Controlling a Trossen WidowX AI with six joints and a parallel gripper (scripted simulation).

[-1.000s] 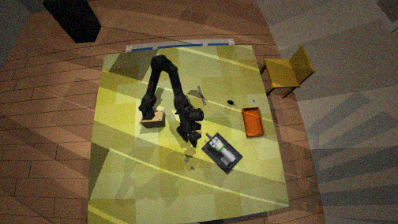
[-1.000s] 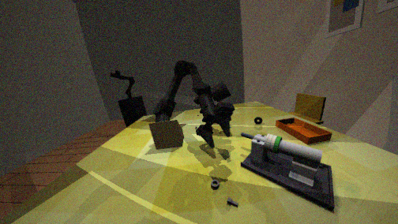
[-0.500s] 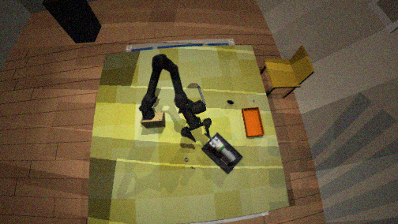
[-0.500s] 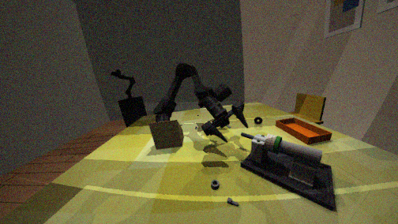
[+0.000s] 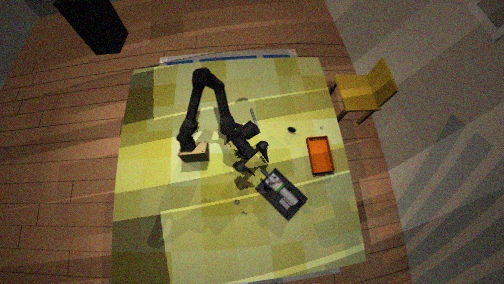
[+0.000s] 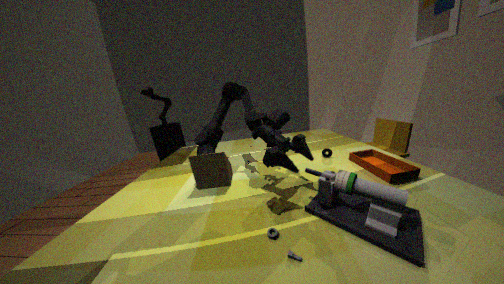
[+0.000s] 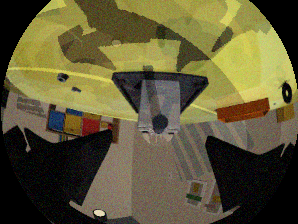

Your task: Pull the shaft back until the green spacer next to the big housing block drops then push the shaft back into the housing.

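The green spacer lies 90 mm ahead of my gripper tip, 90 mm to the right of it and 20 mm below it. Round my gripper tip: orange tray: 330 mm ahead, 100 mm to the left, 90 mm below; black ring: 170 mm ahead, 240 mm to the left, 70 mm below.
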